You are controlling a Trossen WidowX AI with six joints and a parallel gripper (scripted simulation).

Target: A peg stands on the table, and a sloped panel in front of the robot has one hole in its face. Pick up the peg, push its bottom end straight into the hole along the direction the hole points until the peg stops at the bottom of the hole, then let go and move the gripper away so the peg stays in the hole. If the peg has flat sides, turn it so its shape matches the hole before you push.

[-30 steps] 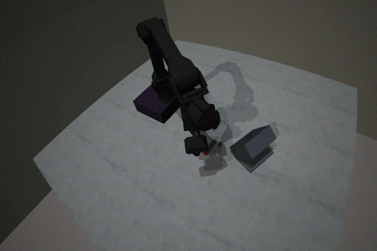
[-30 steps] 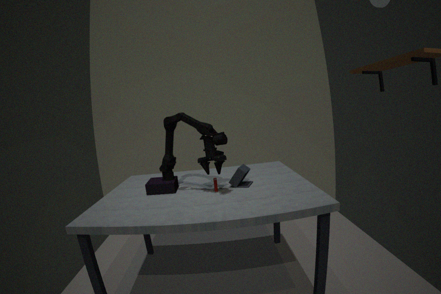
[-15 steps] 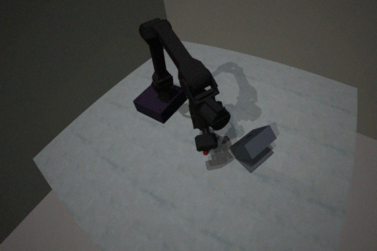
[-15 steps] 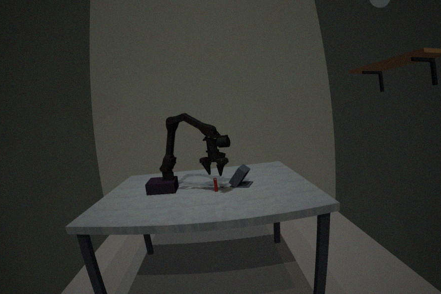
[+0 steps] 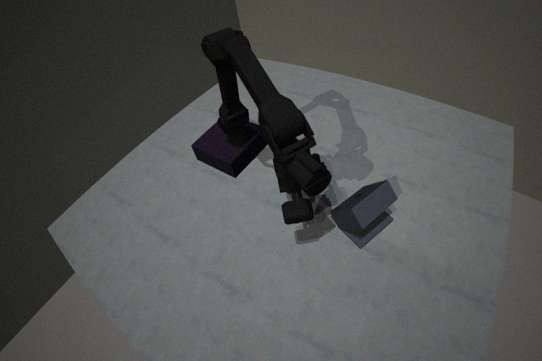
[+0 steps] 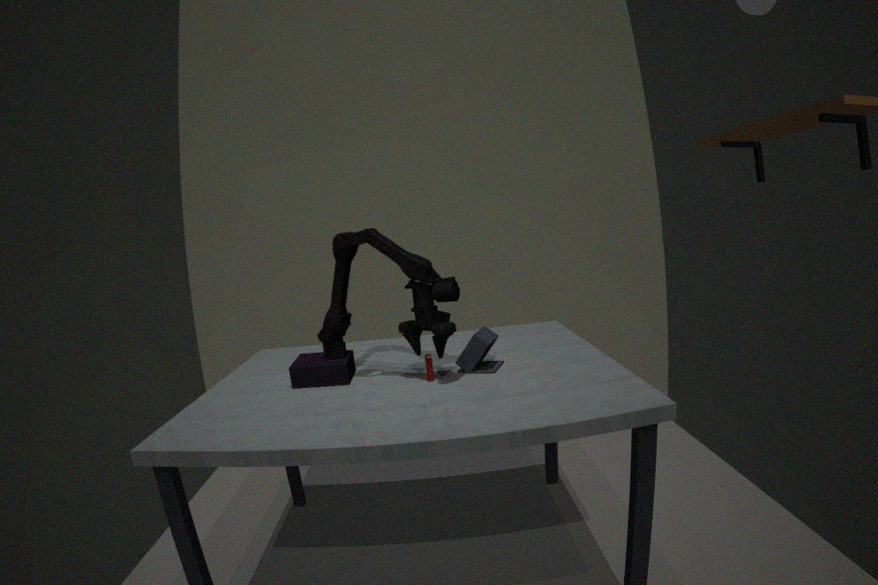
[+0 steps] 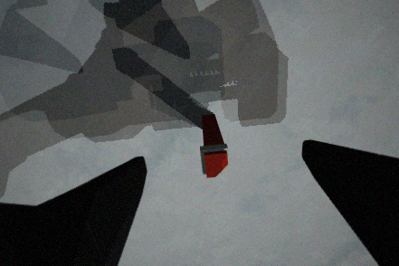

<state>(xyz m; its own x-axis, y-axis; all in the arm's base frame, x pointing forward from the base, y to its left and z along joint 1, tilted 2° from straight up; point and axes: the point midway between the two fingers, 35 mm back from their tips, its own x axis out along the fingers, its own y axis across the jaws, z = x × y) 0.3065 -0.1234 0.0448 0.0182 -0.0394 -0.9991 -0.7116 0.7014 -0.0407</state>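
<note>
Now: the red peg 2 cm below my gripper tip. The rest, counted from my gripper tip: sloped grey panel 14 cm ahead, 11 cm to the left, 1 cm below; then thin flat foot plate 16 cm ahead, 10 cm to the left, 7 cm below.
</note>
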